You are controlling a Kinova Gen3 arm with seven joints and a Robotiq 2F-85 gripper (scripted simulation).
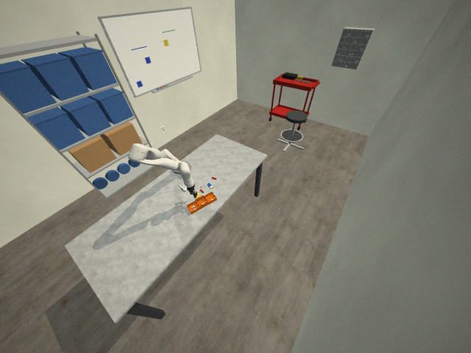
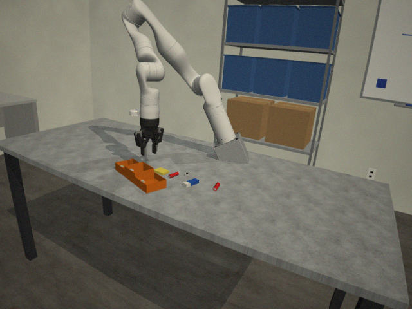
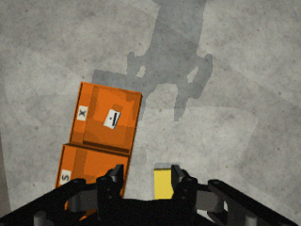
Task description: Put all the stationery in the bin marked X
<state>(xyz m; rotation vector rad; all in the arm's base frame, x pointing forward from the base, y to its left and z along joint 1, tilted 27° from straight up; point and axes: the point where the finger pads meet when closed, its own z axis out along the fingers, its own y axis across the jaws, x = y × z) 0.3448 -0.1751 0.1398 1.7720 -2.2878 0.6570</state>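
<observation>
The yellow block is 20 mm behind my hand, 50 mm to the left of it and 80 mm below it. From my hand the other things lie so: orange bins (80 mm ahead, 70 mm below); nut (40 mm behind, 150 mm to the left, 80 mm below); grey sharpener-like piece (30 mm ahead, 70 mm to the right, 70 mm below).
</observation>
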